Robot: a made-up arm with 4 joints. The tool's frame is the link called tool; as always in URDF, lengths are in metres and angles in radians. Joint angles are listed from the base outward. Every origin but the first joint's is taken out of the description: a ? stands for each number. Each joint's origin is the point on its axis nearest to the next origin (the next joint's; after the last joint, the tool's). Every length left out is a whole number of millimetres.
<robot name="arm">
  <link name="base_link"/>
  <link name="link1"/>
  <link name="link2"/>
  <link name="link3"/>
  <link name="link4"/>
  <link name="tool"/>
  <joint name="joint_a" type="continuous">
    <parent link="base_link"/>
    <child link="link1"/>
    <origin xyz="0 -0.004 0.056" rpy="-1.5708 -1.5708 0"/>
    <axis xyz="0 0 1"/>
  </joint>
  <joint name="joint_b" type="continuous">
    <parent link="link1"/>
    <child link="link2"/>
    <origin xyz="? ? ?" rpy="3.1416 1.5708 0"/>
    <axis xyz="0 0 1"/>
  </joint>
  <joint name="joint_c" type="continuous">
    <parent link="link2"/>
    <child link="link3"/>
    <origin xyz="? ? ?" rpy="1.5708 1.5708 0"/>
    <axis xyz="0 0 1"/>
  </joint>
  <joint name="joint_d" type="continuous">
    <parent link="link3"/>
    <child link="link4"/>
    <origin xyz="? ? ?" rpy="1.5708 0 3.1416"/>
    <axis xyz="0 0 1"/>
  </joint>
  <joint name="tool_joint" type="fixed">
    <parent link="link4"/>
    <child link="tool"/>
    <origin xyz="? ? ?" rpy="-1.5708 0 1.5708"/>
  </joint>
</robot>
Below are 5 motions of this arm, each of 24 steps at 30 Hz.
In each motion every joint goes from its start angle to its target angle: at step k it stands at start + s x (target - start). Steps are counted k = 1, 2, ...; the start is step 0. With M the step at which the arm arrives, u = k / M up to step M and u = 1 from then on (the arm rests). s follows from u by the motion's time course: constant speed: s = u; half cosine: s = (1 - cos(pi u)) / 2; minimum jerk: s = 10 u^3 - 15 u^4 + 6 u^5.
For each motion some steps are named. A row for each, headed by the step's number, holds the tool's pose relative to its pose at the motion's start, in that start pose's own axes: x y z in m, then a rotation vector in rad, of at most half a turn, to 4 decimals.
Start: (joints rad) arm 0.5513 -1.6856 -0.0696 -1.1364
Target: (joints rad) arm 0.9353 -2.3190 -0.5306 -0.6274
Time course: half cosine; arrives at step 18
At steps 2, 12, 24:
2: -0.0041 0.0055 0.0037 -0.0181 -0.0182 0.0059
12: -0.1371 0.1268 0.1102 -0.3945 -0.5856 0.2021
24: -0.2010 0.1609 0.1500 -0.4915 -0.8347 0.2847

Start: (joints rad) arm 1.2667 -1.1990 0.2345 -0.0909
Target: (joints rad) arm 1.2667 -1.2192 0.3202 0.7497
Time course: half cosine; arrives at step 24
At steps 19, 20, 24:
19: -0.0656 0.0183 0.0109 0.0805 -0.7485 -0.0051
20: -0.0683 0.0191 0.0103 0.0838 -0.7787 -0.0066
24: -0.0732 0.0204 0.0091 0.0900 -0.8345 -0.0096

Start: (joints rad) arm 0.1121 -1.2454 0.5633 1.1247
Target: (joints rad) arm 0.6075 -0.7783 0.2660 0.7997
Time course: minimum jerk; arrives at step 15
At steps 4, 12, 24:
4: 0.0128 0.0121 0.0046 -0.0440 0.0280 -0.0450
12: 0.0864 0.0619 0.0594 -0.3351 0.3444 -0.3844
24: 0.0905 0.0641 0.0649 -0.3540 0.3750 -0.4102

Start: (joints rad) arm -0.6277 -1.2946 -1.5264 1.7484
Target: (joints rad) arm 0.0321 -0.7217 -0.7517 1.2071
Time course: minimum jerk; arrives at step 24
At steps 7, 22, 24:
7: 0.0268 0.0291 0.0237 -0.0067 0.1722 -0.2145
22: 0.2662 0.0321 0.0896 0.2274 1.1426 -1.3465
24: 0.2676 0.0313 0.0896 0.2301 1.1484 -1.3529

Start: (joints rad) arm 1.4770 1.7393 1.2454 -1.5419
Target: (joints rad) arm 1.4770 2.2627 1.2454 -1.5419
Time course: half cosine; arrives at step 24
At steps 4, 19, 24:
4: -0.0081 -0.0028 0.0099 0.0112 -0.0332 -0.0003
19: -0.1312 -0.0453 0.1037 0.1500 -0.4447 -0.0043
24: -0.1490 -0.0513 0.1112 0.1673 -0.4959 -0.0048

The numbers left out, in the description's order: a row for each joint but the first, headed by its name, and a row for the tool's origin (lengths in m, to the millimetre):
joint_b: -0.136 -0.306 0
joint_c: 0.042 -0.168 0
joint_d: -0.292 -0.014 0
tool: -0.077 0.045 0

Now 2 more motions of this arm.
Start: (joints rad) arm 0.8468 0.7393 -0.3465 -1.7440
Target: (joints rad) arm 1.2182 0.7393 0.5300 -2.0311
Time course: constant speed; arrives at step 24
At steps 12, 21, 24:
12: -0.0284 0.0835 -0.0804 -0.0930 0.2790 0.2996
21: -0.0825 0.1425 -0.1396 -0.1528 0.4874 0.5268
24: -0.1066 0.1607 -0.1571 -0.1708 0.5547 0.6038

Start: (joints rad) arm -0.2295 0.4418 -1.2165 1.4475
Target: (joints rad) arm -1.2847 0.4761 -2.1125 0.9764
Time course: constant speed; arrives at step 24
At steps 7, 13, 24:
7: 0.0157 0.0359 -0.0648 -0.2920 0.0845 0.0723
13: 0.0404 0.0568 -0.1123 -0.5539 0.2091 0.0912
24: 0.1047 0.0789 -0.1793 -1.0161 0.5494 0.0102

